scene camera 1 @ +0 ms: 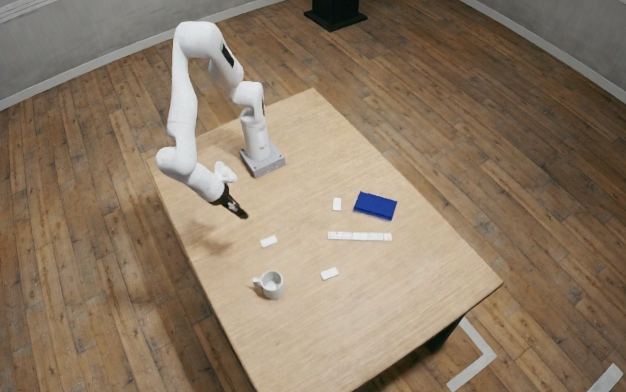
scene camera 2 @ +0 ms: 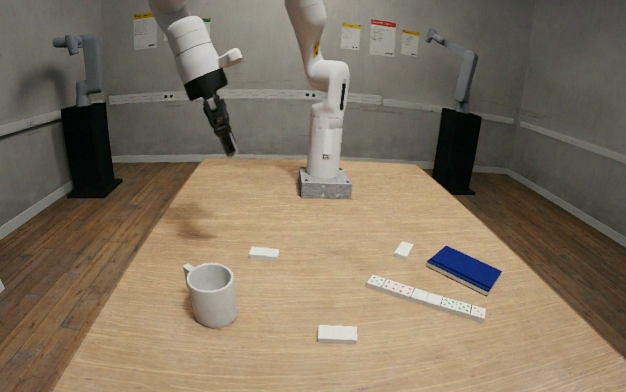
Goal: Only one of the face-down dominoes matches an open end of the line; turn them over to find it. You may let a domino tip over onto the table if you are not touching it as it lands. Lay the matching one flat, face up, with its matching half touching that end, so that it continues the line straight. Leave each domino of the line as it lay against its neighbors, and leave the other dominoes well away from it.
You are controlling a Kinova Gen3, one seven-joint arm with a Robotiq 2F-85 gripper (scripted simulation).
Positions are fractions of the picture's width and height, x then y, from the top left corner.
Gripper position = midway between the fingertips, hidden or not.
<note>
In view: my gripper (scene camera 2: 0.37, 0.38) and a mug (scene camera 2: 0.35, 0.79).
</note>
